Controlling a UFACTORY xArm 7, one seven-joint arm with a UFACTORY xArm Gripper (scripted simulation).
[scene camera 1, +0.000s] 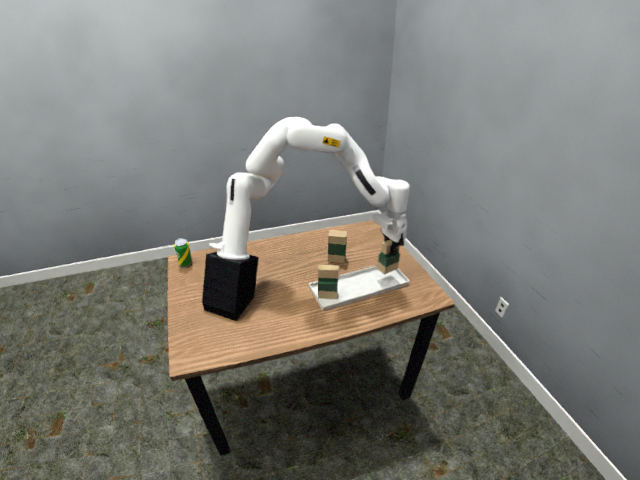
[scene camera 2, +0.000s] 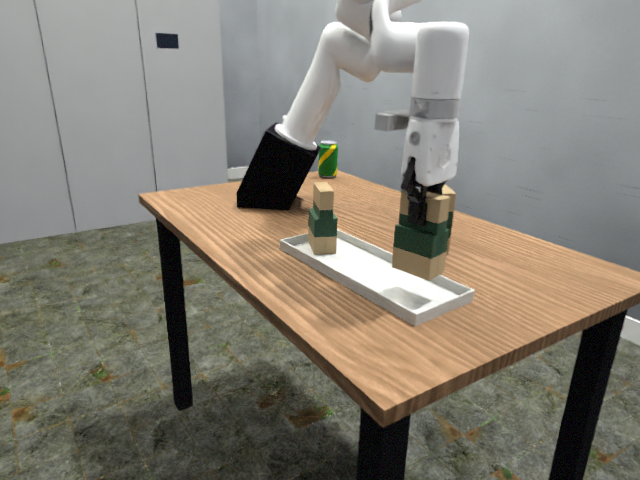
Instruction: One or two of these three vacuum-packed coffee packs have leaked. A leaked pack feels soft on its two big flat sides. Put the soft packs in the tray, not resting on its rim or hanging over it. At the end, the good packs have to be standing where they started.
Observation:
In view: the gripper [scene camera 2: 422, 221] and a white tray [scene camera 2: 368, 269].
The white tray shows as well in scene camera 1 [scene camera 1: 353, 284].

